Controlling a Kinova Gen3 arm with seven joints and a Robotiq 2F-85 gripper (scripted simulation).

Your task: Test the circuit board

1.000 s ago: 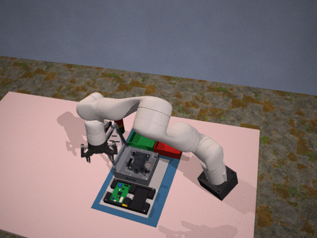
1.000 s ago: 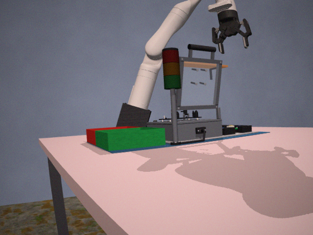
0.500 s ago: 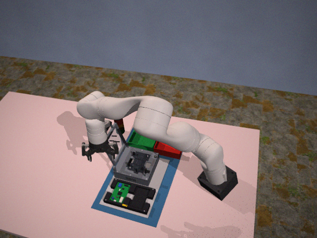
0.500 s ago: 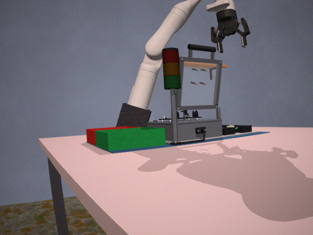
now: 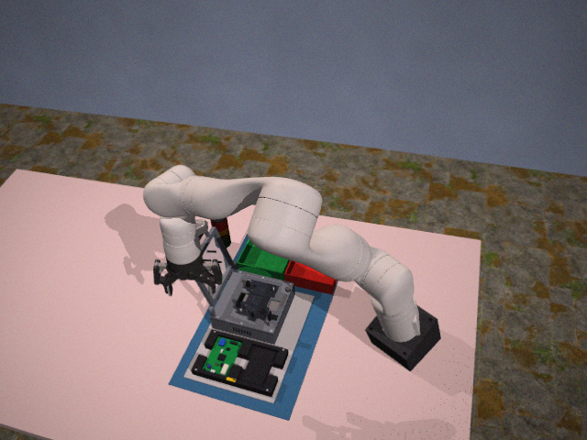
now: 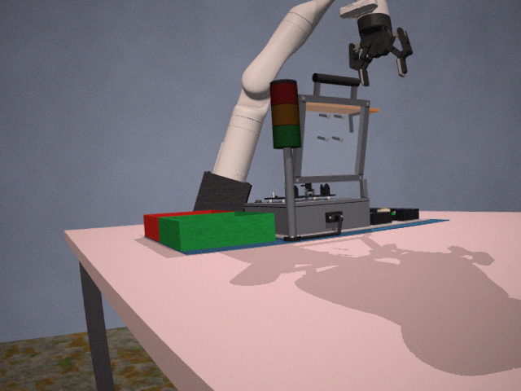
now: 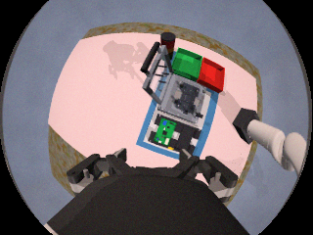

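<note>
The green circuit board is 29 cm below my hand, 3 cm behind it and 1 cm to the right of it. Round my hand: tester lid 20 cm to the right, 13 cm below, 2 cm ahead; green bin 38 cm to the right, 29 cm below, 10 cm behind; red bin 34 cm to the right, 29 cm below, 25 cm behind.
</note>
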